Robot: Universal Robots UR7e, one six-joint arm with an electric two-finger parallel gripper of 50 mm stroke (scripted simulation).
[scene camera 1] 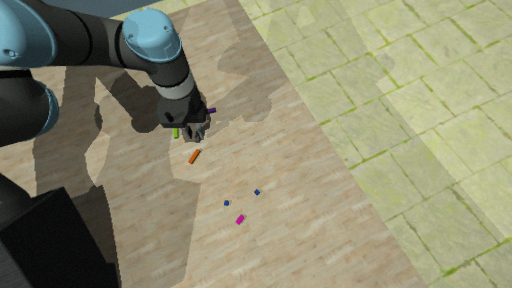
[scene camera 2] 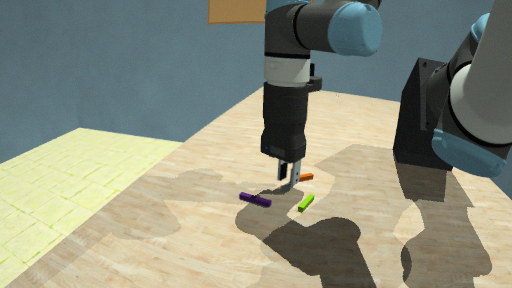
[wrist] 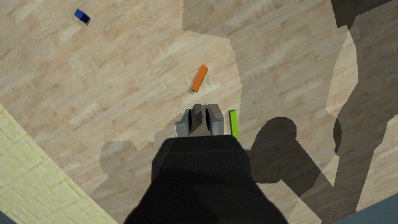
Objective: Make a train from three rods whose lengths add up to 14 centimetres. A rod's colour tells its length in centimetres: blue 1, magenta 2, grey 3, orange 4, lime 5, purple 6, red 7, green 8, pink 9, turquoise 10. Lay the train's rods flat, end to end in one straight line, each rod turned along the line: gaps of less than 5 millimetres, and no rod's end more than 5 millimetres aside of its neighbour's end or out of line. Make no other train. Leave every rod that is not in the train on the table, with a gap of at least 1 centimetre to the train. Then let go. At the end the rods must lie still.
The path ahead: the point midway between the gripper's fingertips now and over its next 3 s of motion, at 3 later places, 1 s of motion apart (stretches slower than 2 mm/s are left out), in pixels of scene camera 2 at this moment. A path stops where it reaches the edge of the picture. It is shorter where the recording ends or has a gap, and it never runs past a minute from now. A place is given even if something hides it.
My gripper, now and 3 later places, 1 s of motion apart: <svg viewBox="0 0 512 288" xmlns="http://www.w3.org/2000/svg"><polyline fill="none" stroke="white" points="288,181 287,188 288,174 291,141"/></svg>
